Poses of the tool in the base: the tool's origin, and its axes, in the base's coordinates. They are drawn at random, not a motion.
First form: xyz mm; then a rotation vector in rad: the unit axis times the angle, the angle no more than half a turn.
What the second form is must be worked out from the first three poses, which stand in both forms.
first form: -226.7, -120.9, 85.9, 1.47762, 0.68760, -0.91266
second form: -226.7, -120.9, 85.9, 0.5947, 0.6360, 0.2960, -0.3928
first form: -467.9, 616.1, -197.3, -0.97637, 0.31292, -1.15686
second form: -467.9, 616.1, -197.3, 0.7159, -0.4410, 0.1413, -0.5225
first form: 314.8, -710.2, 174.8, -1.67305, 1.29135, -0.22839
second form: 314.8, -710.2, 174.8, 0.4864, -0.6877, 0.5308, -0.0939
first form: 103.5, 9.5, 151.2, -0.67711, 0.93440, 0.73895
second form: 103.5, 9.5, 151.2, 0.7743, -0.3127, 0.4315, 0.3412
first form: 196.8, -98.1, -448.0, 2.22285, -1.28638, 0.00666
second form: 196.8, -98.1, -448.0, 0.2828, 0.8302, -0.4804, 0.0025
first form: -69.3, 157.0, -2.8, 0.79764, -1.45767, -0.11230
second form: -69.3, 157.0, -2.8, 0.6729, 0.3543, -0.6475, -0.0499
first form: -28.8, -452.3, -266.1, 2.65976, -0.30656, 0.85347
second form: -28.8, -452.3, -266.1, 0.1650, 0.9335, -0.1076, 0.2996
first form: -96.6, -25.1, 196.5, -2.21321, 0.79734, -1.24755
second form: -96.6, -25.1, 196.5, 0.2371, -0.8075, 0.2909, -0.4552
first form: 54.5, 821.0, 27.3, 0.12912, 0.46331, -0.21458
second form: 54.5, 821.0, 27.3, 0.9655, 0.0638, 0.2290, -0.1061
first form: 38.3, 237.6, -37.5, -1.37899, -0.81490, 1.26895
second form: 38.3, 237.6, -37.5, 0.5219, -0.5756, -0.3402, 0.5297
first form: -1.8, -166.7, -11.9, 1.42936, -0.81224, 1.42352
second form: -1.8, -166.7, -11.9, 0.4648, 0.5819, -0.3307, 0.5796
